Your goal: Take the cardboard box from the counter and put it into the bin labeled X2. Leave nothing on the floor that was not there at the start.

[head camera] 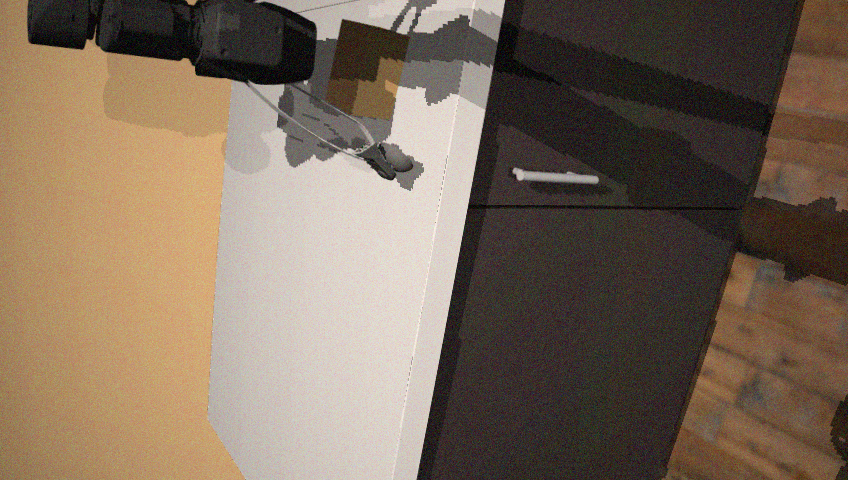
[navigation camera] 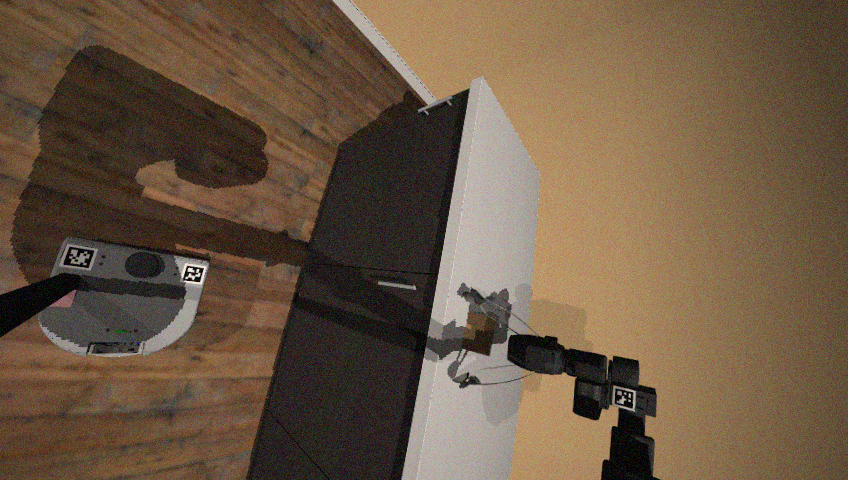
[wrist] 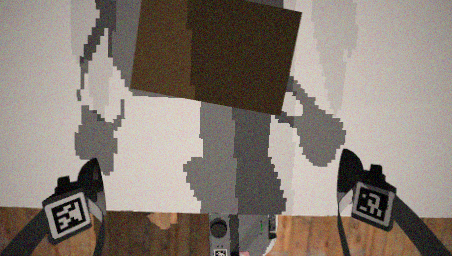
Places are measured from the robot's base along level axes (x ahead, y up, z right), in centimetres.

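Where they show: gripper, between the fingertips: (head camera: 419,70) (navigation camera: 459,335); robot's base, origin of its link: (navigation camera: 142,263).
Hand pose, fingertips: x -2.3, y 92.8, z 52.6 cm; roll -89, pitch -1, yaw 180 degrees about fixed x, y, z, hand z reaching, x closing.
Each offset is from my fingertips to the top centre of the thing. "*": to the spot under its first point. Level surfaces: height alone.
The cardboard box {dx +0.2, dy +3.2, dz +8.5 cm} (head camera: 370,74) (navigation camera: 479,334) (wrist: 215,55) is brown and rests on the white counter {dy -1.8 cm} (head camera: 321,297) (navigation camera: 502,196) (wrist: 400,125), partly in shadow. My gripper (navigation camera: 466,336) (wrist: 221,173) is wide open, with no object between its fingertips. Its fingers show on either side of the box in the navigation view. In the wrist view the box lies above the line between the fingertips, its top cut by the frame edge. The fingertips are apart from their shadows on the counter. In the head view one finger shows beside the box. The bin labeled X2 does not show.
Dark cabinet fronts {* dx +32.3, dy -35.3, dz -0.3 cm} (head camera: 583,333) (navigation camera: 380,208) with bar handles stand below the counter. A tan wall (head camera: 107,267) (navigation camera: 684,178) runs along its back. My base (navigation camera: 124,297) (wrist: 245,232) stands on the wooden floor {dy -92.7 cm} (navigation camera: 196,416) in front of the cabinets.
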